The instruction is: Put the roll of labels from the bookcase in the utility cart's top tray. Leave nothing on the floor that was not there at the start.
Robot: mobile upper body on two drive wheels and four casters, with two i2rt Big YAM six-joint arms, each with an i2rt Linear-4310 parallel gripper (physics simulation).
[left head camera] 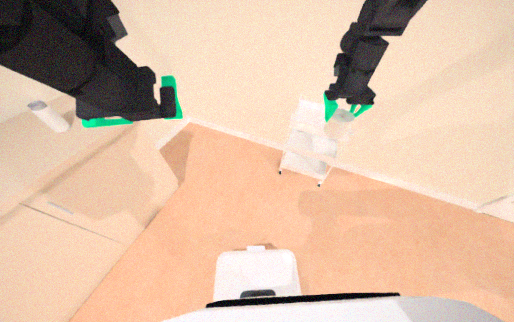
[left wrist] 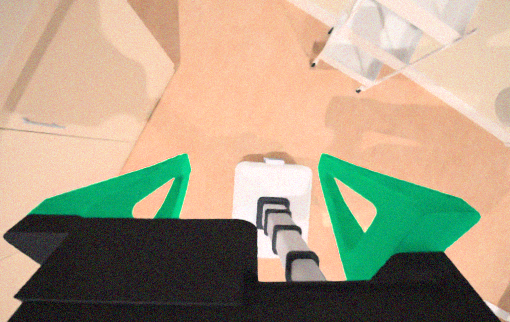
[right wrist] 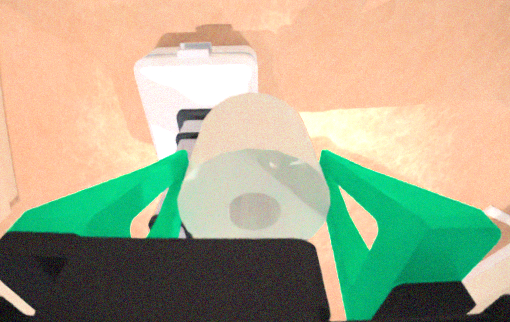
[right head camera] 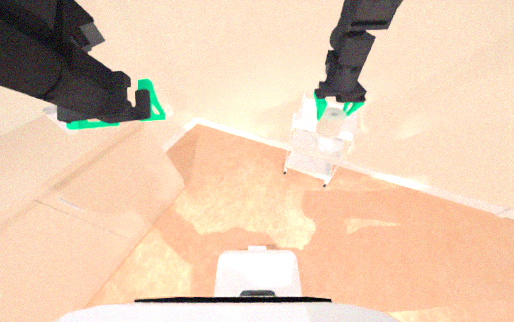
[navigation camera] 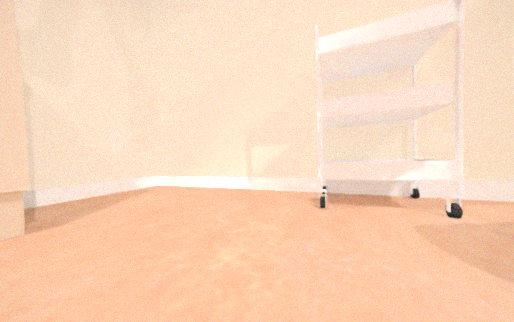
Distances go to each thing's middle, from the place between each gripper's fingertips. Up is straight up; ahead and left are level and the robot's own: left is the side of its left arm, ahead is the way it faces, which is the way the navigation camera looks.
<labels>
The white roll of labels (right head camera: 332, 120) is 10 mm behind my right hand.
Right now the white roll of labels is 450 mm to the right of my left hand, 120 mm ahead of it and 110 mm below it.
</labels>
